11 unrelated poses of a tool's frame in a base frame.
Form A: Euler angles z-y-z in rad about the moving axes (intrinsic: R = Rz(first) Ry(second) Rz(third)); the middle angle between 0 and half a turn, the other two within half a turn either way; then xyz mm.
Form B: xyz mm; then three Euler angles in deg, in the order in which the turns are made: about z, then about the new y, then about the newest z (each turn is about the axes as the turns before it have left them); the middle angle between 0 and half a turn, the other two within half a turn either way. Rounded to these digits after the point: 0 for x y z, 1 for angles.
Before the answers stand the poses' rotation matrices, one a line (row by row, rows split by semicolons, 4 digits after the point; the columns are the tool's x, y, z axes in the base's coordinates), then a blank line. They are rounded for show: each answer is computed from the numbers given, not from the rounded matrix.
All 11 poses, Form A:
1.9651, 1.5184, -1.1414, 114, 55, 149
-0.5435, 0.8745, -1.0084, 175, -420, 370
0.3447, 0.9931, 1.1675, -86, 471, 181
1.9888, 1.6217, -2.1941, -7, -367, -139
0.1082, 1.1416, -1.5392, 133, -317, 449
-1.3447, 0.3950, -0.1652, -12, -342, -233
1.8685, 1.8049, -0.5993, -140, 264, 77
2.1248, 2.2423, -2.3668, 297, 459, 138
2.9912, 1.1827, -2.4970, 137, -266, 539
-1.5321, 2.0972, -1.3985, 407, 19, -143
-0.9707, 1.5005, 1.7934, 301, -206, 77
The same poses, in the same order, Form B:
0.8311 -0.4027 -0.3836; 0.3694 -0.1160 0.9220; -0.4158 -0.9080 0.0524
-0.1448 0.7402 0.6567; -0.9009 0.1758 -0.3968; -0.4091 -0.6491 0.6414
-0.1091 -0.6054 0.7884; 0.9381 0.1996 0.2831; -0.3288 0.7705 0.5461
0.7300 0.5502 -0.4054; 0.3567 0.1992 0.9127; 0.5830 -0.8109 -0.0509
0.1210 0.4101 0.9040; -0.9922 0.0763 0.0982; -0.0287 -0.9088 0.4161
0.0438 0.9953 0.0863; -0.9241 0.0732 -0.3750; -0.3796 -0.0633 0.9230
0.5954 -0.7510 -0.2853; -0.0177 -0.3673 0.9299; -0.8032 -0.5487 -0.2320
0.3610 0.8367 -0.4119; 0.7461 0.0058 0.6658; 0.5594 -0.5477 -0.6222
0.3891 -0.1051 -0.9152; 0.5488 0.8244 0.1387; 0.7399 -0.5562 0.3784
-0.9878 0.1522 0.0334; 0.0480 0.5013 -0.8640; -0.1482 -0.8518 -0.5024
0.7962 -0.2209 0.5633; 0.5636 -0.0681 -0.8232; 0.2202 0.9729 0.0702

114, 55, 149, 112.6, 87.0, -65.4
175, -420, 370, -31.1, 50.1, -57.8
-86, 471, 181, 19.7, 56.9, 66.9
-7, -367, -139, 113.9, 92.9, -125.7
133, -317, 449, 6.2, 65.4, -88.2
-12, -342, -233, -77.0, 22.6, -9.5
-140, 264, 77, 107.1, 103.4, -34.3
297, 459, 138, 121.7, 128.5, -135.6
137, -266, 539, 171.4, 67.8, -143.1
407, 19, -143, -87.8, 120.2, -80.1
301, -206, 77, -55.6, 86.0, 102.8

